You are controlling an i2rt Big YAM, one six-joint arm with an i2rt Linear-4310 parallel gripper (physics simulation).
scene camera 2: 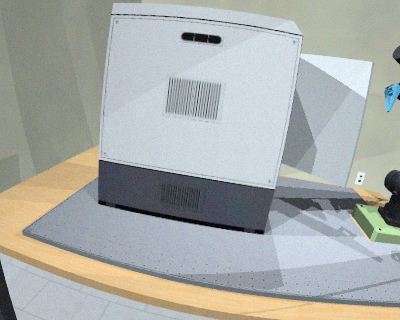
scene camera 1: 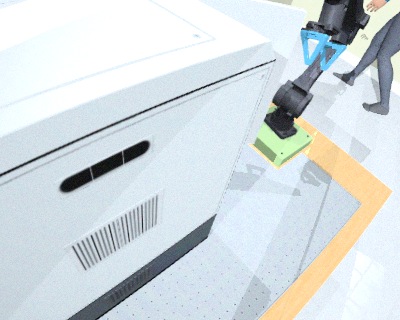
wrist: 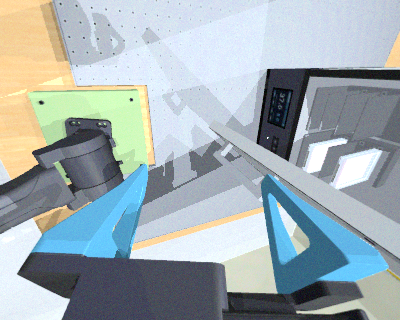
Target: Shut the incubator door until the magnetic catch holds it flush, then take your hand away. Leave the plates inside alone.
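Frame: origin at the arm's base, x ahead, y left, z up, level; centimetres.
Where they show: gripper, fingertip midpoint: (scene camera 1: 315, 67) (wrist: 207, 174); arm's base, link origin: (scene camera 2: 391, 219) (scene camera 1: 278, 126) (wrist: 91, 144).
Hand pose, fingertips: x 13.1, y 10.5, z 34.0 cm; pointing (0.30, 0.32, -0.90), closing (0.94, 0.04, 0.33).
Note:
Each offset is from my fingertips to the centre of the thing. "pt": to the spot under its first point. Level surfaces: height alone.
The white incubator (scene camera 1: 150, 120) (scene camera 2: 200, 135) (wrist: 295, 95) stands on the perforated mat. Its door (scene camera 1: 282, 30) (scene camera 2: 332, 110) stands open, swung out from the body; in the wrist view the door {pt dx +11.2, dy -1.5, dz +0.3 cm} (wrist: 300, 182) shows edge-on, running diagonally. Two white plates {dx +46.7, dy -7.4, dz -18.5 cm} (wrist: 322, 154) {dx +46.7, dy -7.4, dz -10.4 cm} (wrist: 356, 168) are inside, beyond the door edge. My gripper (scene camera 1: 315, 66) (wrist: 207, 174) is open and empty, on the outer side of the door. Its right finger overlaps the door edge in the wrist view; whether they touch I cannot tell. In scene camera 2 part of the gripper shows at the right edge.
The green base block (scene camera 1: 282, 142) (scene camera 2: 372, 225) (wrist: 132, 120) carries the arm's base, beside the incubator. The perforated mat {dz -37.2 cm} (scene camera 1: 200, 280) (scene camera 2: 165, 245) (wrist: 200, 30) lies on the wooden table {dz -38.5 cm} (scene camera 1: 367, 185) (scene camera 2: 55, 185) (wrist: 25, 55). A person's legs (scene camera 1: 382, 65) show behind the arm.

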